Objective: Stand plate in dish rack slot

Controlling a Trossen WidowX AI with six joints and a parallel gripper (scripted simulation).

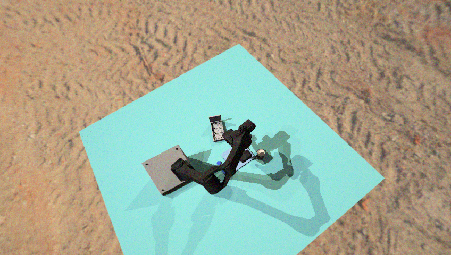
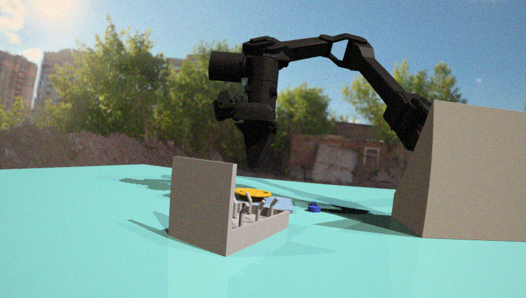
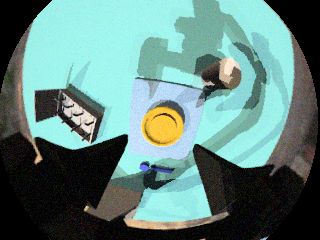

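My gripper tip is 5 cm above the yellow plate. Round my gripper tip: cup 10 cm ahead, 9 cm to the right, 4 cm below; pale blue mat 6 cm below, 1 cm to the right; blue spoon 12 cm behind, 6 cm below, 1 cm to the left.
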